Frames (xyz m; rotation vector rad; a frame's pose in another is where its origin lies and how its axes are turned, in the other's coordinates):
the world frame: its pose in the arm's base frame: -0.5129 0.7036 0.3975 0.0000 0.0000 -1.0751
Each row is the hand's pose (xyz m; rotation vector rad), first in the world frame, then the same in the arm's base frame.
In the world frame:
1: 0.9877 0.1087 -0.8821 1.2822 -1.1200 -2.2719
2: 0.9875 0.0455 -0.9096 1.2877 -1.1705 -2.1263
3: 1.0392 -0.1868 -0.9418 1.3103 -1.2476 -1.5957
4: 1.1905 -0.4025 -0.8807 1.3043 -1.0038 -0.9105
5: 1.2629 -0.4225 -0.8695 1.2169 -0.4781 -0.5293
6: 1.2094 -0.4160 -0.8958 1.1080 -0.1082 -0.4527
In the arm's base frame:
1: 0.0525 -0.1135 -0.4846 -0.4940 1.5145 2.0334
2: -0.0032 -0.1434 -0.5121 -0.5001 1.6429 2.0795
3: -0.1829 -0.2994 -0.5443 -0.5883 2.1065 2.2269
4: -0.3007 -0.5351 -0.4832 0.6892 -1.7391 -1.6877
5: -0.2839 -0.6083 -0.4720 0.8784 -1.1344 -1.4299
6: -0.3036 -0.5581 -0.4983 0.9778 -0.7203 -1.4035

